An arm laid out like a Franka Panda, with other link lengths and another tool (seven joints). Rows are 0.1 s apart.
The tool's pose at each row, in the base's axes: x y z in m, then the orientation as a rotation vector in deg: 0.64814, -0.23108, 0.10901, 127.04, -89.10, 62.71; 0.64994, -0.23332, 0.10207, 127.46, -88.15, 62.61; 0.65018, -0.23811, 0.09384, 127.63, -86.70, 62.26; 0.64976, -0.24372, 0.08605, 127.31, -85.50, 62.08; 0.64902, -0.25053, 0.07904, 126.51, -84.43, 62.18; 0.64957, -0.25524, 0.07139, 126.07, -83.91, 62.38; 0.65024, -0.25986, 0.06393, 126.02, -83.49, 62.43
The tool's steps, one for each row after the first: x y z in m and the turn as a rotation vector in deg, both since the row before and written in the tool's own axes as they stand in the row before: -0.00281, 0.00093, 0.00690, 0.08, 0.02, -0.72; -0.00216, 0.00364, 0.00853, -0.28, 0.26, -1.10; -0.00152, 0.00440, 0.00840, -0.44, 0.53, -0.85; -0.00035, 0.00498, 0.00843, -0.55, 0.88, -0.66; -0.00215, 0.00294, 0.00823, -0.21, 0.52, -0.28; -0.00214, 0.00272, 0.00809, -0.04, 0.19, -0.28
